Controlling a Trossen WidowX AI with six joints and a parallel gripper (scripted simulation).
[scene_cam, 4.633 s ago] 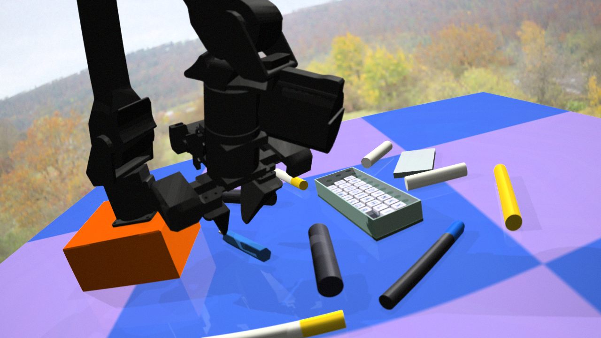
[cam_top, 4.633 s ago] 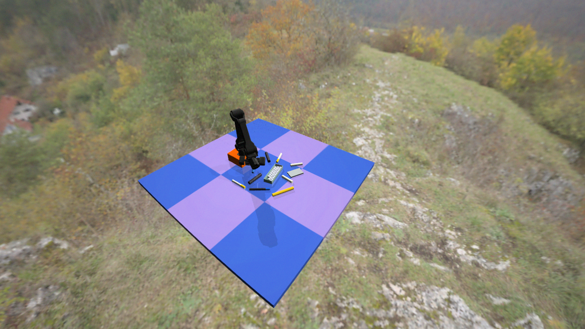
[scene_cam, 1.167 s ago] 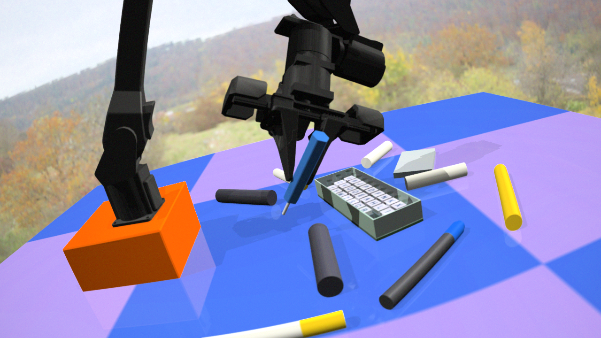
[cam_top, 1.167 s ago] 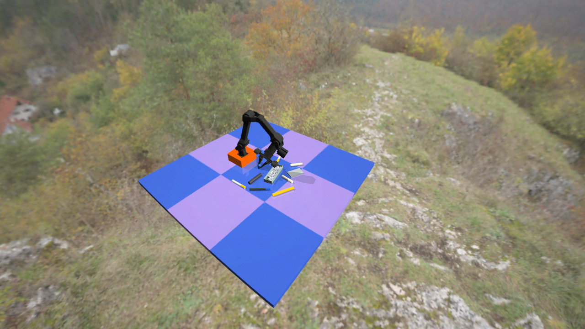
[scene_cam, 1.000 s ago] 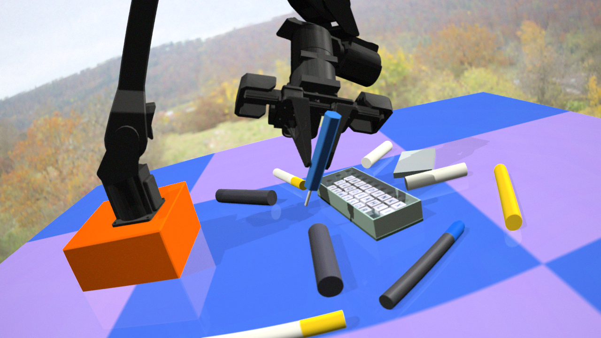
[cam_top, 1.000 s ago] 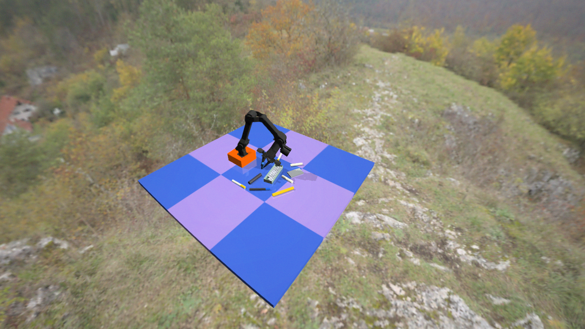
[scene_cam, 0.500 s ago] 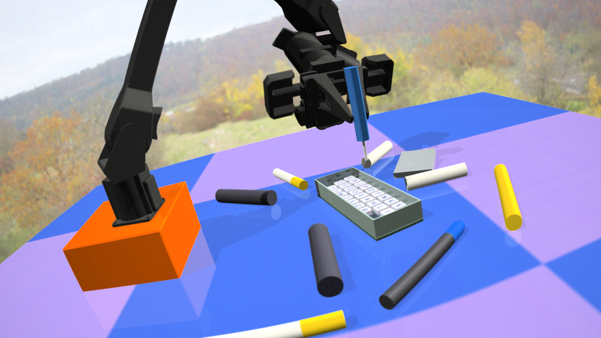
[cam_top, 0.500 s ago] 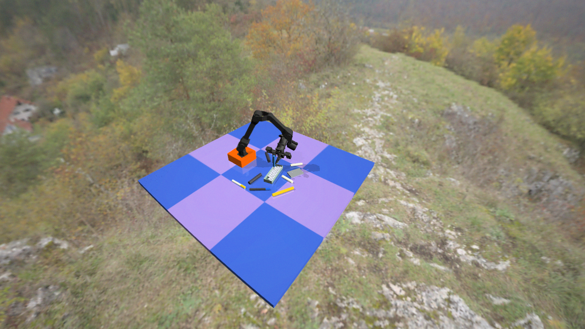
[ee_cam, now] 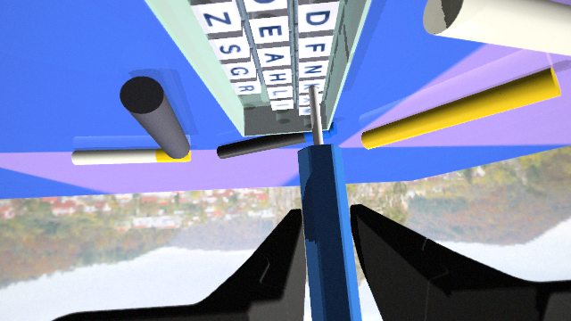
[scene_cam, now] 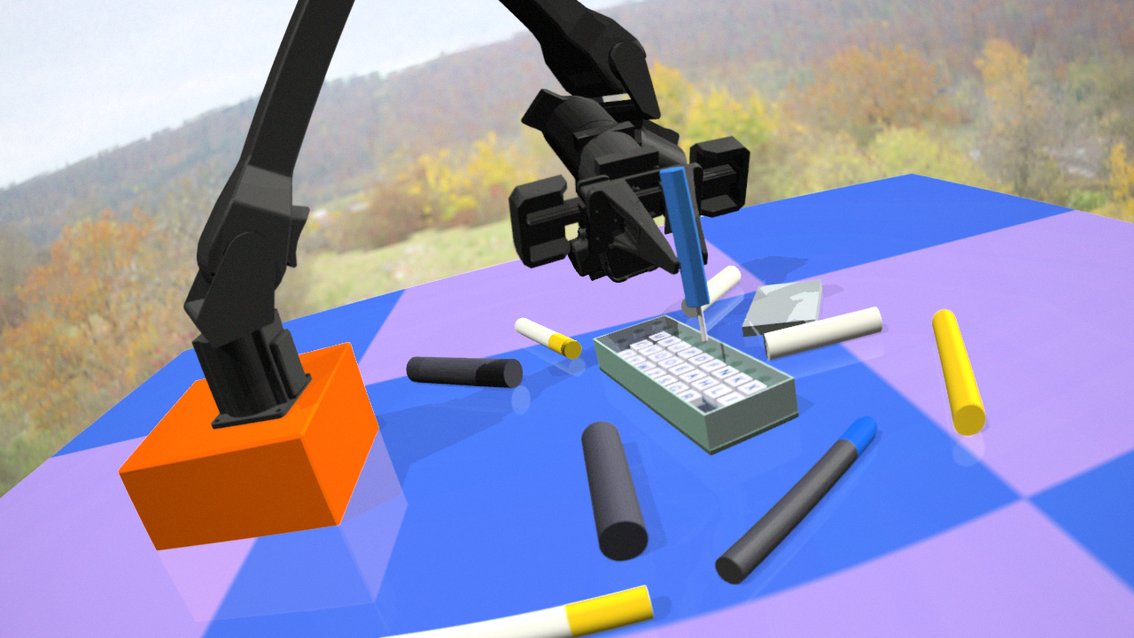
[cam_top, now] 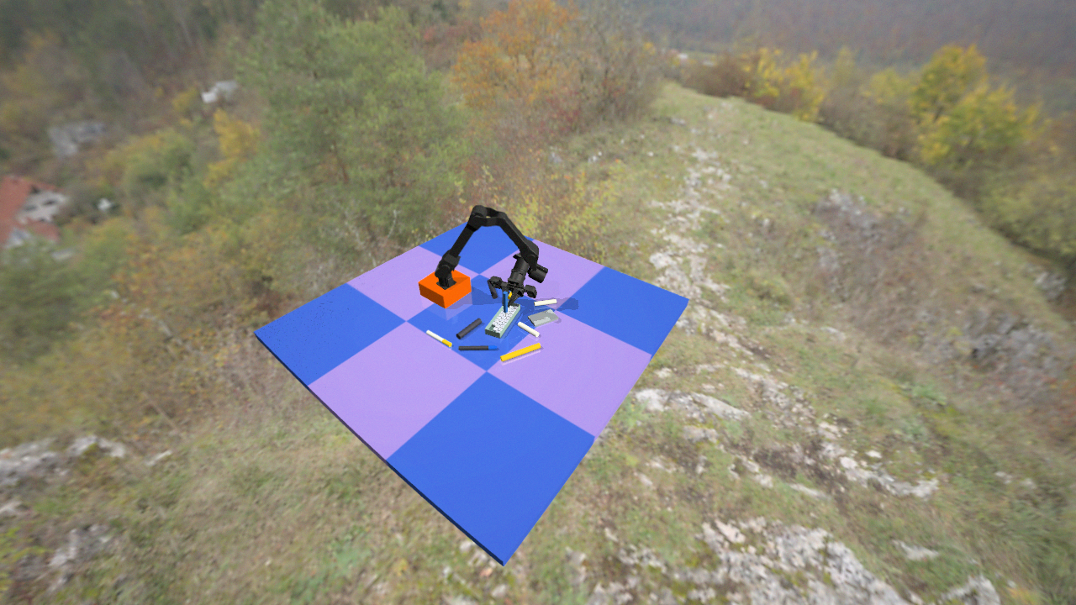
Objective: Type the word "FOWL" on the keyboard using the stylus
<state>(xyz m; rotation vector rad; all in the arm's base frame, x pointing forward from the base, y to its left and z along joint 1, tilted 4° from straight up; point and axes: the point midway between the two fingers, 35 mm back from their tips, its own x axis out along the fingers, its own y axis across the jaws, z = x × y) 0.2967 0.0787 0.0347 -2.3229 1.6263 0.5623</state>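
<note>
My gripper tip is now 70 mm above the keyboard end wall and 20 mm past it. From my gripper tip the other things lie so: blue stylus: 10 mm below; stylus tip: 50 mm below; grey pad: 130 mm to the left, 90 mm ahead, 80 mm below.
</note>
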